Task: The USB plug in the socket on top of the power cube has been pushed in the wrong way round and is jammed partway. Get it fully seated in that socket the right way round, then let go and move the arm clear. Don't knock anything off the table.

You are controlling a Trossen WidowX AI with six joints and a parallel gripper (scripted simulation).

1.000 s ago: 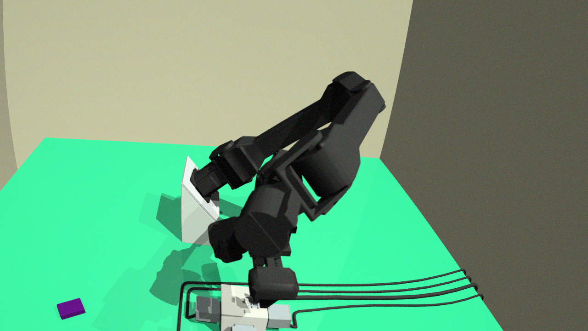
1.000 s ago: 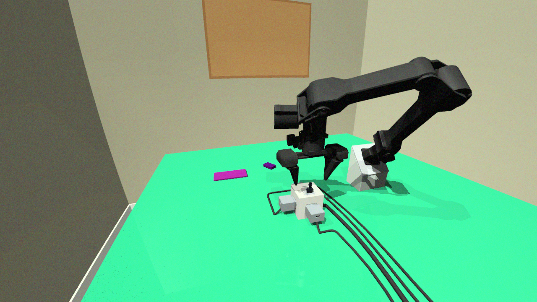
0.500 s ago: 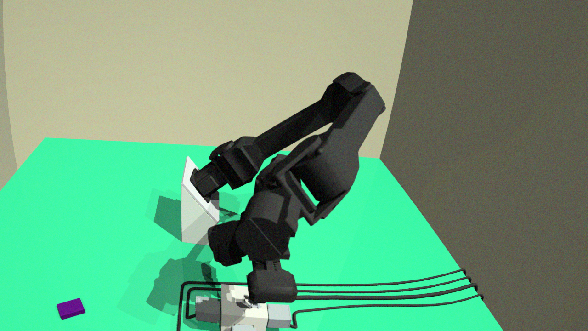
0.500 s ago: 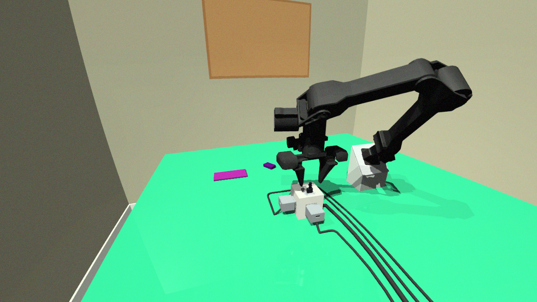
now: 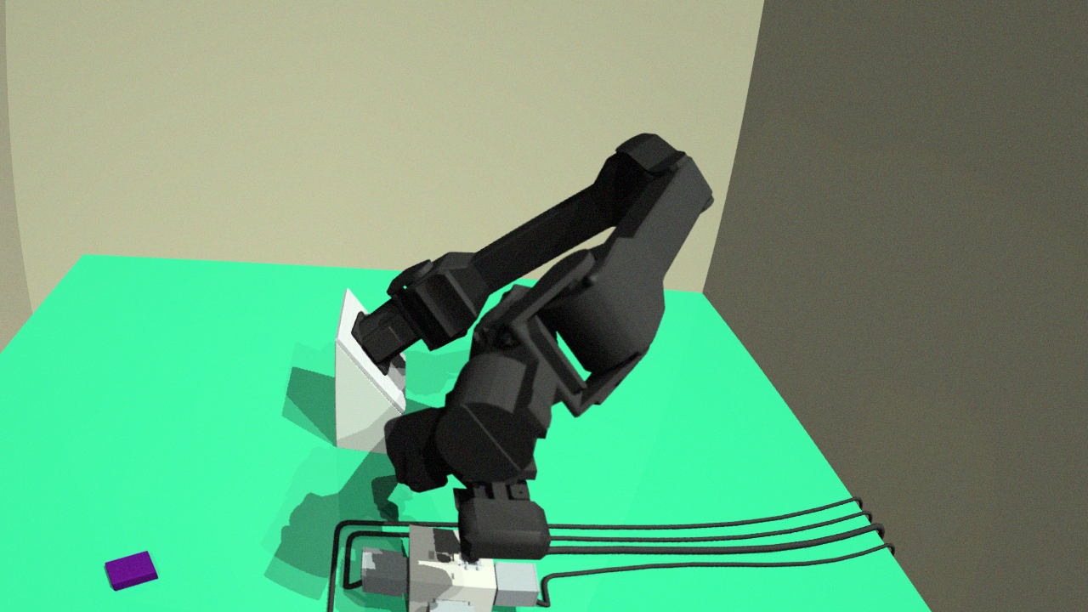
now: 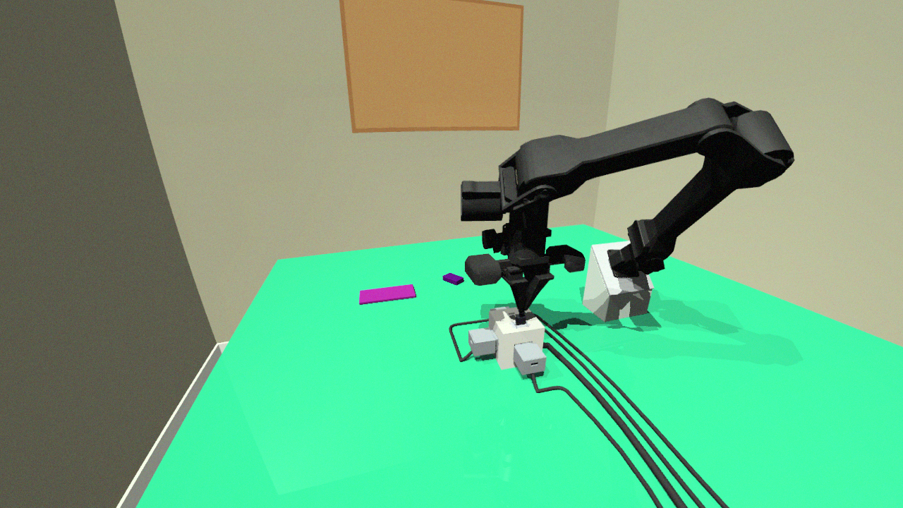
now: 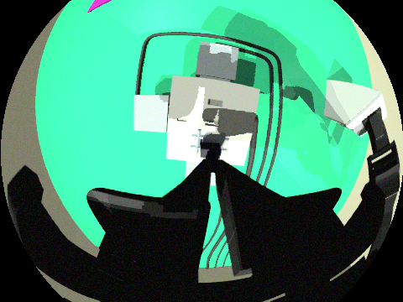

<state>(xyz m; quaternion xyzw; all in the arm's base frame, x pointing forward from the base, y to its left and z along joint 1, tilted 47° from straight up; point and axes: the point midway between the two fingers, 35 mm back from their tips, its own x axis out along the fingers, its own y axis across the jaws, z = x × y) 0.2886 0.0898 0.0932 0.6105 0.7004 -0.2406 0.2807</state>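
Right now my gripper tip is 2 cm above the dark USB plug. Also, from my gripper tip: flat magenta slab: 25 cm ahead, 30 cm to the right, 10 cm below; then USB socket: 4 cm below; then purple block: 6 cm ahead, 36 cm to the right, 10 cm below.
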